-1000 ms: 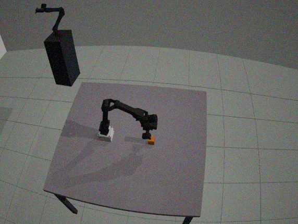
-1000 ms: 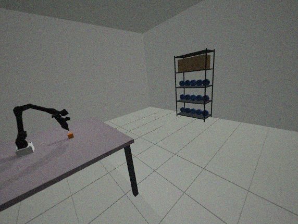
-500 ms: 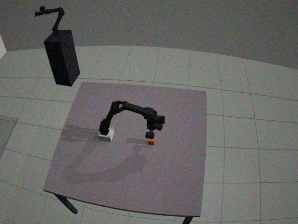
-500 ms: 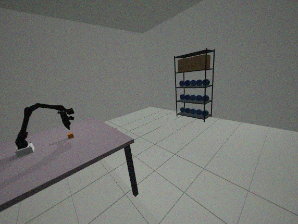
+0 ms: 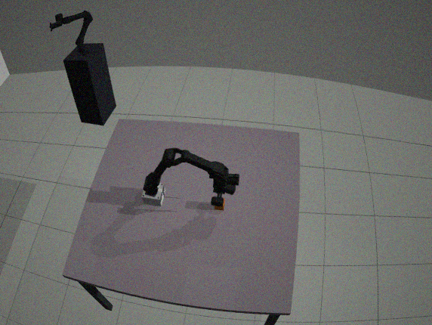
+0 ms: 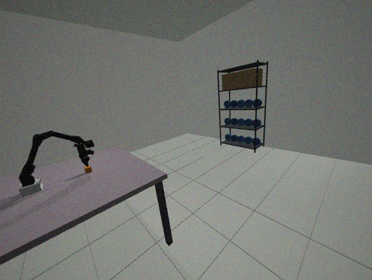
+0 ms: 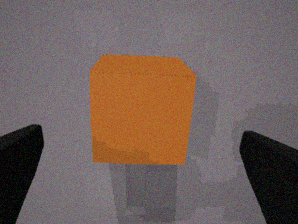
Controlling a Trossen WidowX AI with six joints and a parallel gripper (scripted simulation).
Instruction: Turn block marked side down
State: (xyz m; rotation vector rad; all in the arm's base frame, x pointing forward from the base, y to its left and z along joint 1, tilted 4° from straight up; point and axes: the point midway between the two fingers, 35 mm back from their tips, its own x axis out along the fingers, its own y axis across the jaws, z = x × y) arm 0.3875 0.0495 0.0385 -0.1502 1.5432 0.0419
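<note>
The orange block is 1 cm behind my gripper tip and 4 cm below it.
</note>
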